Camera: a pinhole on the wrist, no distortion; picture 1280 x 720 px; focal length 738.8 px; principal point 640.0 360.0 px. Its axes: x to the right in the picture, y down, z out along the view. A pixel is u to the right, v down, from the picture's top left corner.
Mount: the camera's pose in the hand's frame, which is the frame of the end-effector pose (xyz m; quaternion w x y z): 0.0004 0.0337 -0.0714 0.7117 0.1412 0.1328 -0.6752
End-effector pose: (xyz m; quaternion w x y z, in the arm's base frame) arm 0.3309 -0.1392 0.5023 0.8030 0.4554 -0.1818 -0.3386
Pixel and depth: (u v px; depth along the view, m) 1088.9 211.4 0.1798
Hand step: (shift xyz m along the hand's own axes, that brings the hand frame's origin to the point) -0.0302 -0.1373 0.0526
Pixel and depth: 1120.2 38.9 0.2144
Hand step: -0.0856 -0.1811 0.0720
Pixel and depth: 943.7 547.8 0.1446
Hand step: 0.0400 -0.0744 0.0406
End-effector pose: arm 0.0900 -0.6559 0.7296 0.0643 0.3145 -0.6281 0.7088
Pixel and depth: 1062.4 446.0 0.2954
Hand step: 0.0432 -0.2330 0.1384
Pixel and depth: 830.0 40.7 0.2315
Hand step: -0.0967 -0.1142 0.1179
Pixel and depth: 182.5 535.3 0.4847
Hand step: 0.0986 0.1321 0.4933
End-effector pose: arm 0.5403 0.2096 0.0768 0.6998 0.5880 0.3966 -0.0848
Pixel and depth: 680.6 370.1 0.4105
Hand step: 0.0065 -0.1430 0.2998
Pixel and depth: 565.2 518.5 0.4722
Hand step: 0.0983 -0.0968 0.3857
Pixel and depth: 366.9 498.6 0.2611
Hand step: 0.0438 0.0259 0.2078
